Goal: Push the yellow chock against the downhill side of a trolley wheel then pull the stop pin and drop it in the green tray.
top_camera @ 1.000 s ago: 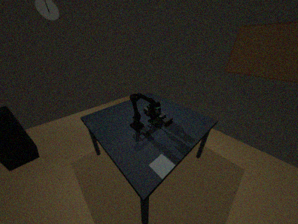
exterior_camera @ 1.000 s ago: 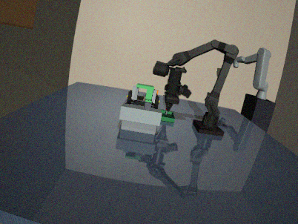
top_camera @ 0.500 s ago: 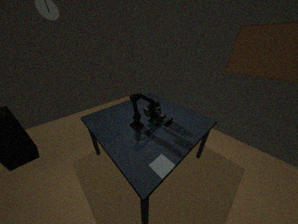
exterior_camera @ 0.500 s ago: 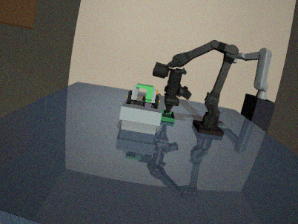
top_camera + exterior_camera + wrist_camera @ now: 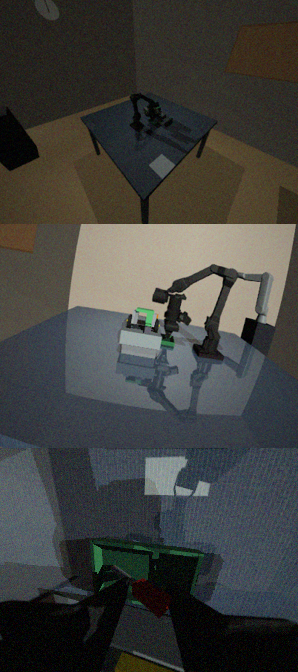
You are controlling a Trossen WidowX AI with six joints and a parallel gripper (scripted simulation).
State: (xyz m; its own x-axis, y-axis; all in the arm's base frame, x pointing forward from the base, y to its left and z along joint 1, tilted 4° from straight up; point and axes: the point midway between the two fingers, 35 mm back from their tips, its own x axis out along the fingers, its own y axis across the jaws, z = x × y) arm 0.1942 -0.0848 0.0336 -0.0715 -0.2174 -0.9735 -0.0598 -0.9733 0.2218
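My gripper tip is now 10 mm to the left of the red-headed stop pin. Also, from my gripper tip: green tray: 10 mm to the right, 40 mm below; then grey ramp: 130 mm ahead, 90 mm to the left, 20 mm above; then yellow chock: 70 mm ahead, 10 mm to the left, 50 mm above.
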